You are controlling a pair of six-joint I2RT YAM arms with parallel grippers.
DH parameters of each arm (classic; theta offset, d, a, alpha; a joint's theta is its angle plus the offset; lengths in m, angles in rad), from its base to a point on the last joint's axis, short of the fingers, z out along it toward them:
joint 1: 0 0.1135 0.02 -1.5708
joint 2: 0 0 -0.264 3.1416
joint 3: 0.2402 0 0.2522 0
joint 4: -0.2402 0 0.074 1.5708
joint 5: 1.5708 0 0 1.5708
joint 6: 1.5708 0.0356 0 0
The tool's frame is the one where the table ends.
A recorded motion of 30 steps. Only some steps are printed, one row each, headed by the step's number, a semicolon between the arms.
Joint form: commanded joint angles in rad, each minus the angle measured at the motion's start. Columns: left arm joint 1, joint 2, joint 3, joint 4, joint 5, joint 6; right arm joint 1, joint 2, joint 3, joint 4, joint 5, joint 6.
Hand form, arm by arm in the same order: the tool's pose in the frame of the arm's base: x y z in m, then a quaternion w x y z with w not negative. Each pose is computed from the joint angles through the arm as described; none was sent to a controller.
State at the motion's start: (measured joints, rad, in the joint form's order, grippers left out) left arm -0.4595 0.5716 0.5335 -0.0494 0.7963 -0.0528; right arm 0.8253 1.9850 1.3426 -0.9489 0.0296 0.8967
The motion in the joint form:
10: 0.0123 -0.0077 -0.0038 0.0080 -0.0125 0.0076; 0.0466 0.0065 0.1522 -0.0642 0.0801 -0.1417
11: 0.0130 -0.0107 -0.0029 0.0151 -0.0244 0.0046; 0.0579 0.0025 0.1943 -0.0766 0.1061 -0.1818
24: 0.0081 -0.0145 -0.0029 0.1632 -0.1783 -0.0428; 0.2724 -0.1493 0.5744 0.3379 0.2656 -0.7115
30: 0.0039 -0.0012 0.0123 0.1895 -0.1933 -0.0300; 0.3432 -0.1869 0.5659 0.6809 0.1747 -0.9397
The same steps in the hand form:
10: 0.1178 -0.0844 0.2987 0.54112 0.38976 0.61224 -0.42478; 0.2465 0.2872 0.1813 0.06074 -0.05663 0.99643 -0.01552
11: 0.1177 -0.0839 0.3001 0.54707 0.38608 0.61161 -0.42141; 0.2473 0.2936 0.1935 0.08147 -0.08056 0.99332 -0.01339
24: 0.1215 -0.0818 0.3156 0.62077 0.33457 0.59374 -0.38752; 0.2013 0.3706 0.3934 0.47051 -0.31240 0.80256 0.19213
30: 0.1229 -0.0827 0.3219 0.63485 0.33561 0.58301 -0.38004; 0.1726 0.3872 0.4402 0.58765 -0.37637 0.65969 0.27898

